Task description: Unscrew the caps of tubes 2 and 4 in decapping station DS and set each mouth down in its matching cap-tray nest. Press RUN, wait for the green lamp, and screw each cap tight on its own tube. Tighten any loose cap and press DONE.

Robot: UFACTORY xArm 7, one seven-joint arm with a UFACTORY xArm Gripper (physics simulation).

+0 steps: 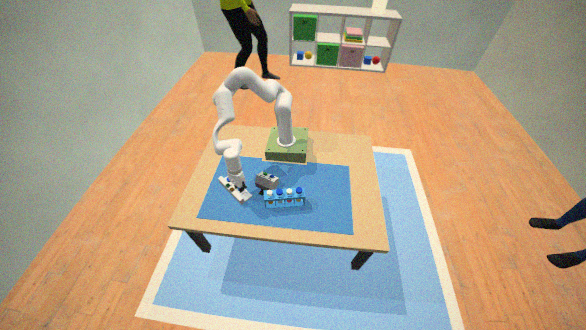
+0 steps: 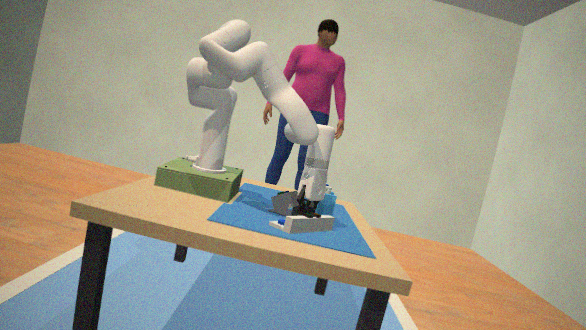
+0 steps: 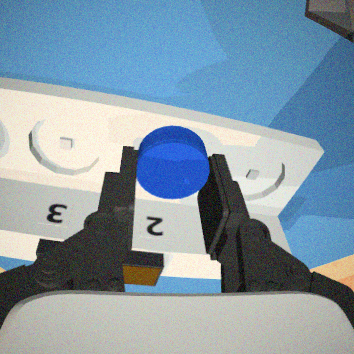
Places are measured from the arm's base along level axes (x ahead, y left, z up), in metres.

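Where they show: gripper, fingertip midpoint: [image 1: 239, 189] [image 3: 169, 172]; arm's base, link origin: [image 1: 286, 141] [image 2: 209, 169].
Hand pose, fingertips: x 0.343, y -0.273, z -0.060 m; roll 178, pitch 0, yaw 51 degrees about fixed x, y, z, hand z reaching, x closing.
Each offset is from my fingertips to the top centre of the thing. "spot": to the spot under its first point. Level surfaces: height alone.
My gripper [image 1: 242, 189] [image 2: 310, 212] [image 3: 169, 172] points down over the white cap tray {dy -0.029, dx -0.011, dz +0.036 m} [image 1: 243, 198] [image 2: 322, 225] [image 3: 300, 160], shut on a blue cap {dy +0.005, dx -0.006, dz +0.009 m} [image 3: 172, 167]. The cap is over the nest marked 2; whether it touches the nest is hidden. Nest 3 {dy -0.038, dx -0.038, dz -0.010 m} [image 3: 66, 143] is bare, as is the end nest {dy +0.035, dx +0.036, dz -0.010 m} [image 3: 252, 174] on the other side. Another blue cap {dy -0.073, dx -0.075, dz +0.002 m} [image 1: 228, 178] [image 2: 281, 221] sits at the tray's far end. A light blue rack {dy +0.264, dx +0.082, dz +0.085 m} [image 1: 274, 198] [image 2: 328, 204] holds tubes with white tops and blue tops {dy +0.342, dx +0.075, dz +0.103 m} [image 1: 299, 190].
A grey box {dy +0.160, dx -0.046, dz +0.066 m} [image 1: 266, 181] [image 2: 284, 203] [image 3: 332, 12] with a green and a blue button stands between tray and rack. An orange-faced block {spot: dy -0.032, dx +0.023, dz +0.036 m} [image 3: 142, 274] is at the tray's front edge. The arm's green base [image 1: 285, 155] [image 2: 197, 181] stands behind the blue mat {dz -0.017 m} [image 1: 325, 200] [image 2: 345, 240].
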